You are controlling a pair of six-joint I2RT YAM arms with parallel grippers.
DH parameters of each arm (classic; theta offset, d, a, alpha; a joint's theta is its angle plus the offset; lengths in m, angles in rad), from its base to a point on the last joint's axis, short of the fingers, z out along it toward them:
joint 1: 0 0.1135 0.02 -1.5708
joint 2: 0 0 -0.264 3.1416
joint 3: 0.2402 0 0.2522 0
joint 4: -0.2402 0 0.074 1.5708
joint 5: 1.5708 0 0 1.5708
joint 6: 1.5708 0.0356 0 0
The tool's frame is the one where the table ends.
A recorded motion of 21 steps. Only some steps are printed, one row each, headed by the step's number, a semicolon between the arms.
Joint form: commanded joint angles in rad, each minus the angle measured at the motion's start. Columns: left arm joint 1, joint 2, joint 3, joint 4, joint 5, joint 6; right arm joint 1, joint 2, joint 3, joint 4, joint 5, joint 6.
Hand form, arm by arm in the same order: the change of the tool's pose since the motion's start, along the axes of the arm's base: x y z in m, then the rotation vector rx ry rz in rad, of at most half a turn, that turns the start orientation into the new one. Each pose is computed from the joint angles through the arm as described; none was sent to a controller.
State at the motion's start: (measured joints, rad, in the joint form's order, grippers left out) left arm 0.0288 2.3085 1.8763 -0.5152 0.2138 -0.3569; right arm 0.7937 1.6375 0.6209 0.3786 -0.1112 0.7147
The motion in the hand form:
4: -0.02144 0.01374 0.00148 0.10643 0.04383 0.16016; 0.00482 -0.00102 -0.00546 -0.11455 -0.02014 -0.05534
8: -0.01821 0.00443 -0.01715 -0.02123 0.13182 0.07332; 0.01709 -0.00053 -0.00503 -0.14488 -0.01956 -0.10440
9: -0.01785 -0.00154 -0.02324 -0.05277 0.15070 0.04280; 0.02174 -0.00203 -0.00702 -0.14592 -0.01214 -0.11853
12: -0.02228 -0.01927 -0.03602 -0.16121 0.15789 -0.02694; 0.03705 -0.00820 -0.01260 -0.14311 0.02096 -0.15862
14: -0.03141 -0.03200 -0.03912 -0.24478 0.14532 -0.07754; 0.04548 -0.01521 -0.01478 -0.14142 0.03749 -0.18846
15: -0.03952 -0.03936 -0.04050 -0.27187 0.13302 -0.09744; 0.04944 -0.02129 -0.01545 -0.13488 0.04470 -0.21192
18: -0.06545 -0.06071 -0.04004 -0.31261 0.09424 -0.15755; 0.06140 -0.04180 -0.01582 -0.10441 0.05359 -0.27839
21: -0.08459 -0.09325 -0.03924 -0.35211 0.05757 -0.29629; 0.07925 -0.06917 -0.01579 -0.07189 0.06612 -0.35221
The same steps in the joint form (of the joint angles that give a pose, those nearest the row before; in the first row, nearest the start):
4: 0.0171 -0.0812 -0.1202 0.0063 -0.1703 -0.0563; -0.0018 0.0233 0.0297 -0.0764 0.1009 -0.0408
8: 0.0087 -0.0210 -0.0769 -0.0634 -0.0203 -0.0650; -0.0244 0.0529 0.0751 -0.1123 0.1357 -0.0399
9: -0.0008 -0.0064 -0.0739 -0.0705 0.0182 -0.0641; -0.0381 0.0672 0.0834 -0.1114 0.1336 -0.0363
12: -0.0289 -0.0060 -0.1309 -0.0110 0.1340 -0.0887; -0.0862 0.1091 0.1126 -0.1177 0.1135 -0.0229
14: -0.0495 -0.0390 -0.2107 0.0610 0.2211 -0.1130; -0.1201 0.1226 0.1217 -0.1225 0.1038 -0.0169
15: -0.0638 -0.0693 -0.2745 0.1146 0.2468 -0.1269; -0.1426 0.1228 0.1180 -0.1184 0.0992 -0.0100
18: -0.1109 -0.1639 -0.4470 0.2493 0.2862 -0.1492; -0.2174 0.1175 0.1019 -0.0914 0.0770 0.0030
21: -0.1850 -0.2155 -0.5444 0.3423 0.3532 -0.1260; -0.3218 0.1232 0.1034 -0.0751 0.0356 0.0049

